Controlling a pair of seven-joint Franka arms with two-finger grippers.
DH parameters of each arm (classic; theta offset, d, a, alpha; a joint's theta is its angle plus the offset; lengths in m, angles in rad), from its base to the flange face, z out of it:
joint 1: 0 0.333 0 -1.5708
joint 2: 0 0 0 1.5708
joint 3: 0 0.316 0.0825 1.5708
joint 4: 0 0 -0.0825 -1.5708
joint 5: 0 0.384 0 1.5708
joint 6: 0 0 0.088 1.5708
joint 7: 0 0.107 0 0
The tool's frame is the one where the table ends.
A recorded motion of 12 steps. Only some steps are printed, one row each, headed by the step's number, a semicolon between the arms.
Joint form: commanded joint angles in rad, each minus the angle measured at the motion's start. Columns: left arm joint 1, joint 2, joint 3, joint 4, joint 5, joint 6, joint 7; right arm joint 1, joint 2, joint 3, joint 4, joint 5, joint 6, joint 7.
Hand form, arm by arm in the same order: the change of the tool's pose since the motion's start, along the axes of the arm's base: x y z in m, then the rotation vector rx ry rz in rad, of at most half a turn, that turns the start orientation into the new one. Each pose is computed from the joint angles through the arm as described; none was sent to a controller.
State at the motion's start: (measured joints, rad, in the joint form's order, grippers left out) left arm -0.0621 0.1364 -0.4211 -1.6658 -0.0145 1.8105 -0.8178; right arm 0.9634 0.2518 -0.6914 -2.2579 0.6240 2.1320 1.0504
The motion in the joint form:
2: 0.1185 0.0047 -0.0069 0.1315 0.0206 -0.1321 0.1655; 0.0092 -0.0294 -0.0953 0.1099 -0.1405 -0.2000 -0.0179
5: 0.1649 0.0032 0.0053 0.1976 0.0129 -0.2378 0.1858; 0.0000 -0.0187 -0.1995 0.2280 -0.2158 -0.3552 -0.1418
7: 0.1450 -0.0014 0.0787 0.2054 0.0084 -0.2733 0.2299; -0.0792 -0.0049 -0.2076 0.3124 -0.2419 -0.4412 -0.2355
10: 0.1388 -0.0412 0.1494 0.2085 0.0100 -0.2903 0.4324; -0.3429 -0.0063 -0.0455 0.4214 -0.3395 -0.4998 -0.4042
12: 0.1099 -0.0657 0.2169 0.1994 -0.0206 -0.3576 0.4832; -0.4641 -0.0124 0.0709 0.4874 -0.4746 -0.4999 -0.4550
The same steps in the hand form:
2: 0.0267 0.0676 0.0489 0.0161 -0.0136 -0.0573; 0.0224 -0.0266 0.0494 -0.0237 0.0401 0.0950
5: 0.0296 0.1036 0.0715 0.0226 0.0243 -0.0210; 0.0474 -0.0729 0.0929 -0.0264 0.0345 0.1909
7: 0.0331 0.1316 0.0727 0.0339 0.0468 -0.0138; 0.0636 -0.1119 0.1189 -0.0104 0.0231 0.2314
10: 0.0283 0.1656 0.0937 0.0435 0.0125 -0.1517; 0.0831 -0.1733 0.1464 -0.0063 -0.0211 0.3508
12: 0.0168 0.1828 0.0970 0.0266 0.0660 -0.1690; 0.0953 -0.1908 0.1676 -0.0961 -0.0458 0.4554

